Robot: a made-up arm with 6 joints.
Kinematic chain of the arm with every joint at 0, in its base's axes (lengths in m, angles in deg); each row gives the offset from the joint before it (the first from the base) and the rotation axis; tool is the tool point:
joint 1: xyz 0 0 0.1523 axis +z
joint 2: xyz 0 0.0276 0 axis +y
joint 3: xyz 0 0 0.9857 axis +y
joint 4: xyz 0 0 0.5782 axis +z
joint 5: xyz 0 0 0 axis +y
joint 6: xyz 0 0 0.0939 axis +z
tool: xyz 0 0 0
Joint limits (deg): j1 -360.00..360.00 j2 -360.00..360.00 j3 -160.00..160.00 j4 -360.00..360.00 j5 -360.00..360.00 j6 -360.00..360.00
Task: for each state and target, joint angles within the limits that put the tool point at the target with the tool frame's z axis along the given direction. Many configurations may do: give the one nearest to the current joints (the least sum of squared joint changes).
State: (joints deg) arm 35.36 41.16 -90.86 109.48 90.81 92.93
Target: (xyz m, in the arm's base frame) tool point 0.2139 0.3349 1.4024 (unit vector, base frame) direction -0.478 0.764 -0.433
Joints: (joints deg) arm 41.19 38.74 -64.23 93.66 116.91 92.93
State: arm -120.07 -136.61 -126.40 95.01 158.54 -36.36
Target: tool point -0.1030 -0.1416 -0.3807 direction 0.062 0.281 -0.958
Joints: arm -130.86 -179.92 -159.88 124.27 189.54 -36.36
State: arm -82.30 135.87 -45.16 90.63 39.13 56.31
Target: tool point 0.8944 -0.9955 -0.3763 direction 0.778 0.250 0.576
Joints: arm -52.34 131.78 -49.14 124.88 69.57 56.31
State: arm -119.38 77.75 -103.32 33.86 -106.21 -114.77
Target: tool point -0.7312 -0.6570 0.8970 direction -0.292 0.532 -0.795
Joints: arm -136.46 75.75 -71.60 80.62 -143.51 -114.77
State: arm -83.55 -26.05 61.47 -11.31 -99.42 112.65
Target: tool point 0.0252 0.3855 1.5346 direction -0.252 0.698 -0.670
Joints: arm -93.79 -26.78 38.93 29.61 -142.96 112.65
